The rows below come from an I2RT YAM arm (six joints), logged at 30 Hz.
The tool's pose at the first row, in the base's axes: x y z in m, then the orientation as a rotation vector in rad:
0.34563 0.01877 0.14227 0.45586 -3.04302 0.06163
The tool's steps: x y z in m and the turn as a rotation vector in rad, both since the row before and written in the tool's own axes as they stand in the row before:
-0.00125 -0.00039 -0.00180 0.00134 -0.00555 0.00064
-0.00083 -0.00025 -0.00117 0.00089 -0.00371 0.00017
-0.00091 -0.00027 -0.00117 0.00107 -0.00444 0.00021
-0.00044 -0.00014 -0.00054 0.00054 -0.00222 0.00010
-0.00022 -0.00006 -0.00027 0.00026 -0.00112 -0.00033
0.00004 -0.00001 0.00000 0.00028 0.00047 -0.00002
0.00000 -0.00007 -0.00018 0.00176 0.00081 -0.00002
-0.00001 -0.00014 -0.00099 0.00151 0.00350 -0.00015
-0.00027 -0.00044 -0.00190 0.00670 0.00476 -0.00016
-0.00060 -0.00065 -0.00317 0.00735 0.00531 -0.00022
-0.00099 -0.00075 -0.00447 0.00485 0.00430 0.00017
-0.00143 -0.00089 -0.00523 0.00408 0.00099 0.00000
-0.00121 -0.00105 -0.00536 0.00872 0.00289 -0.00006
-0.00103 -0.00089 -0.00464 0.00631 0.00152 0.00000
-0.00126 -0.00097 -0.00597 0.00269 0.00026 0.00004
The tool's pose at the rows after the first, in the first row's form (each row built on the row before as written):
0.34704 0.01885 0.14399 0.45592 -3.04876 0.06255
0.34797 0.01891 0.14511 0.45635 -3.05253 0.06314
0.34897 0.01897 0.14623 0.45686 -3.05704 0.06386
0.34945 0.01899 0.14675 0.45712 -3.05930 0.06423
0.34969 0.01901 0.14701 0.45783 -3.06034 0.06438
0.34965 0.01899 0.14701 0.45780 -3.05991 0.06491
0.34968 0.01893 0.14719 0.45779 -3.05930 0.06778
0.34977 0.01885 0.14818 0.45749 -3.05600 0.07081
0.35024 0.01861 0.15008 0.45730 -3.05199 0.08203
0.35115 0.01836 0.15323 0.45713 -3.04745 0.09433
0.35253 0.01824 0.15766 0.45639 -3.04373 0.10260
0.35443 0.01820 0.16282 0.45648 -3.04312 0.10902
0.35617 0.01797 0.16813 0.45661 -3.04099 0.12288
0.35765 0.01783 0.17273 0.45675 -3.03998 0.13280
0.35944 0.01784 0.17864 0.45683 -3.03993 0.13696

